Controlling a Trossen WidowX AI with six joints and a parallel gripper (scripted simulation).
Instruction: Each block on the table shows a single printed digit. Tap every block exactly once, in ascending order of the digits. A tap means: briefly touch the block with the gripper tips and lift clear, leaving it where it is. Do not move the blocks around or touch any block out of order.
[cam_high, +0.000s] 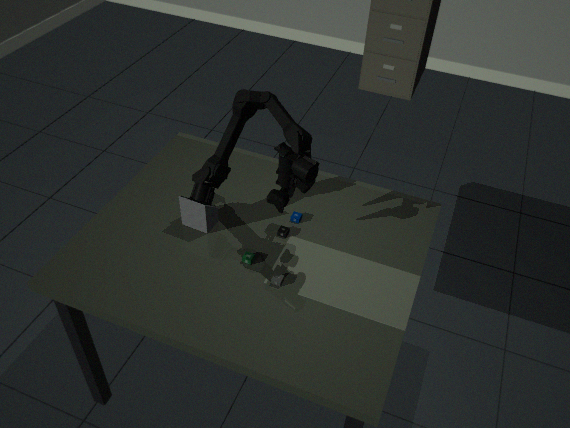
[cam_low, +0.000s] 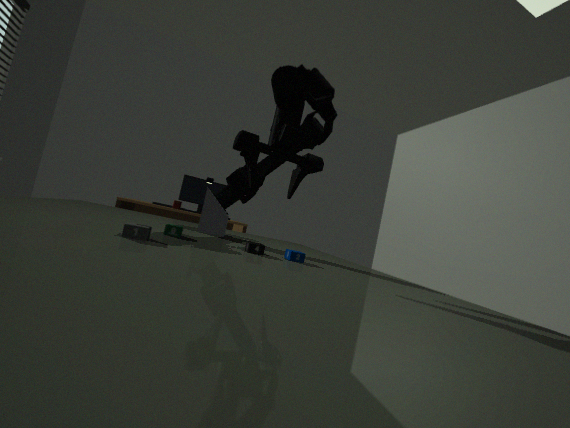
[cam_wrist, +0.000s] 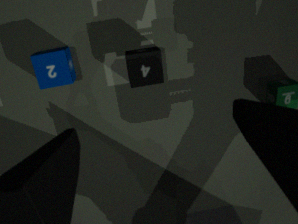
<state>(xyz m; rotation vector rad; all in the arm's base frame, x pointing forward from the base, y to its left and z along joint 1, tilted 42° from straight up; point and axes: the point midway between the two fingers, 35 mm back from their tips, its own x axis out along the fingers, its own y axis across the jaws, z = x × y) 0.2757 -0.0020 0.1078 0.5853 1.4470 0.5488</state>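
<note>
My gripper tip is now 210 mm to the left of the grey block marked 1, 110 mm above it and 60 mm short of it. Round my gripper tip: green block (170 mm to the right, 110 mm below, 60 mm behind); then blue block marked 2 (110 mm below, 80 mm to the left, 10 mm ahead); then black block marked 4 (110 mm below, 10 mm to the right).
</note>
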